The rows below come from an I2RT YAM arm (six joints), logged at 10 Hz.
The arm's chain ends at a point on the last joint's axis. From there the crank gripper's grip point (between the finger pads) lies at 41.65 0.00 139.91 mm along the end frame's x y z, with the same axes.
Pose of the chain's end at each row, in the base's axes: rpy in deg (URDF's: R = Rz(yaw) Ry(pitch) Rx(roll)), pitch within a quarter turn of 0, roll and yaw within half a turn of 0; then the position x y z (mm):
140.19 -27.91 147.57 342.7 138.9 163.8
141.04 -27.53 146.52 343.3 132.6 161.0
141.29 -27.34 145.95 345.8 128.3 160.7
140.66 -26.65 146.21 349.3 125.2 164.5
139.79 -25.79 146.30 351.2 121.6 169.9
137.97 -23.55 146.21 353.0 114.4 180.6
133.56 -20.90 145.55 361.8 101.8 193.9
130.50 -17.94 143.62 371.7 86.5 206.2
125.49 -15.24 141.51 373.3 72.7 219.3
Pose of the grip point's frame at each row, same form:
140.19 -27.91 147.57 317.2 261.2 88.3
141.04 -27.53 146.52 319.1 254.1 83.8
141.29 -27.34 145.95 322.6 249.6 82.8
140.66 -26.65 146.21 327.4 246.6 86.5
139.79 -25.79 146.30 331.4 243.3 91.8
137.97 -23.55 146.21 338.9 236.6 102.0
133.56 -20.90 145.55 358.7 226.9 118.7
130.50 -17.94 143.62 380.4 212.3 132.6
125.49 -15.24 141.51 396.0 200.2 151.9

